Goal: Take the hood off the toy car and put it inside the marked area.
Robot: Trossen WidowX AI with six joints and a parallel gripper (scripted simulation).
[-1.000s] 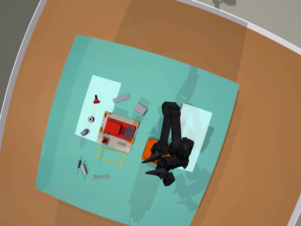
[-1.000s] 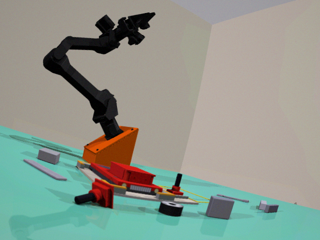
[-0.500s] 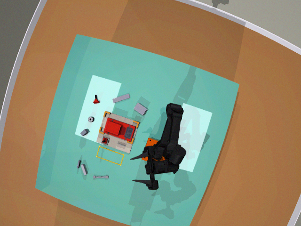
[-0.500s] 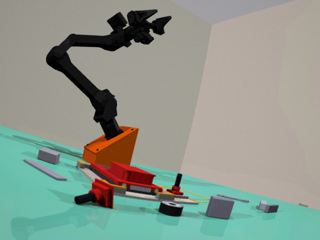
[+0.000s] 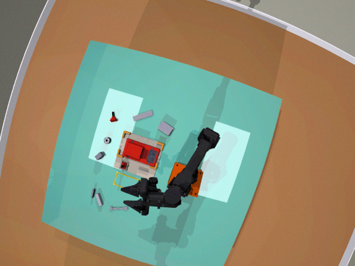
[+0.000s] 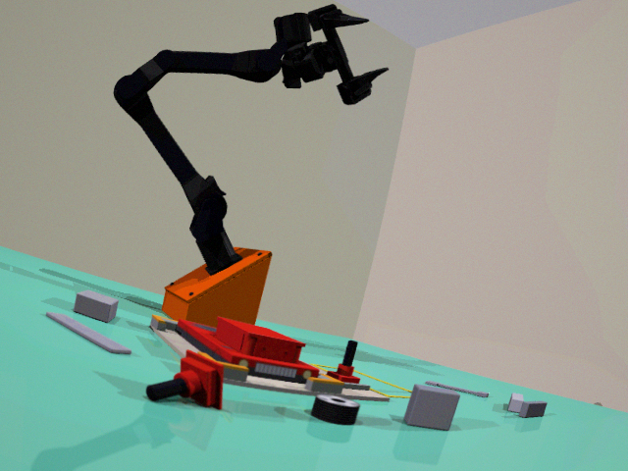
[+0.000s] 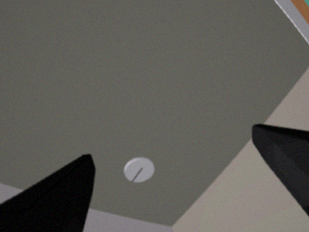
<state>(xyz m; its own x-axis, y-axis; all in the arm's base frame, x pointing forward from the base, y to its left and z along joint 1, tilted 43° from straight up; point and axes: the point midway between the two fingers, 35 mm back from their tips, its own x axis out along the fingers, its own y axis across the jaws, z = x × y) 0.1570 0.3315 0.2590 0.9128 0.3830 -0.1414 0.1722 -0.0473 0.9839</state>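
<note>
The red hood is 10 cm ahead of my gripper tip, 10 cm to the right of it and 47 cm below it. The rest, counted from my gripper tip: grey bar: 14 cm ahead, 30 cm to the right, 51 cm below; black wheel: 27 cm ahead, 8 cm to the right, 50 cm below.
</note>
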